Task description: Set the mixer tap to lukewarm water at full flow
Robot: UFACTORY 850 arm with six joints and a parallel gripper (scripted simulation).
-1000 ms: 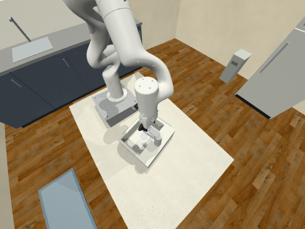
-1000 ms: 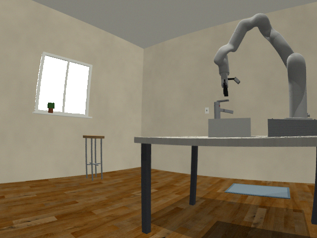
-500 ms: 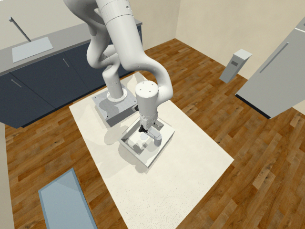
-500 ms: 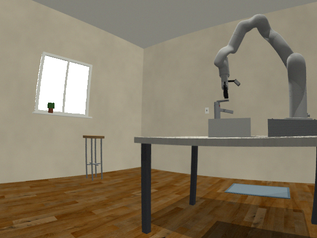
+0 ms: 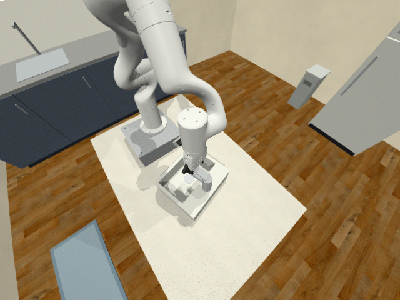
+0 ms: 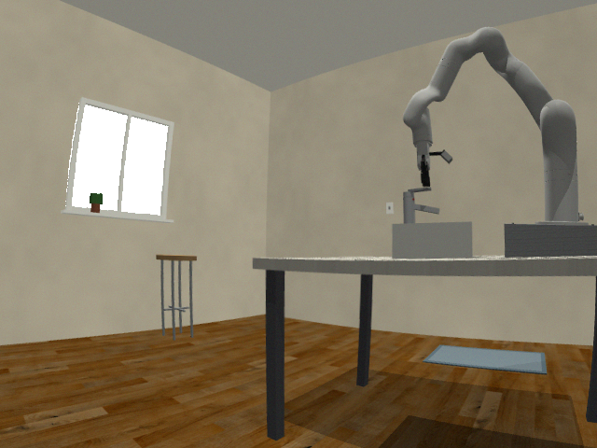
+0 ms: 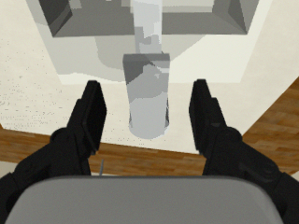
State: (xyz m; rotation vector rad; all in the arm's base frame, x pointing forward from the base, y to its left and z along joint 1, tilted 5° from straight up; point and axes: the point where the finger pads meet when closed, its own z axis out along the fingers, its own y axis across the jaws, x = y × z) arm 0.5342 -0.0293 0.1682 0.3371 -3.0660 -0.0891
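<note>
My gripper is now 3 cm short of the grey lever, 1 cm to the right of it and 4 cm above it. Also, from my hand: grey mixer tap 5 cm ahead, 1 cm to the left, 8 cm below; then sink basin 4 cm behind, 1 cm to the right, 27 cm below.
</note>
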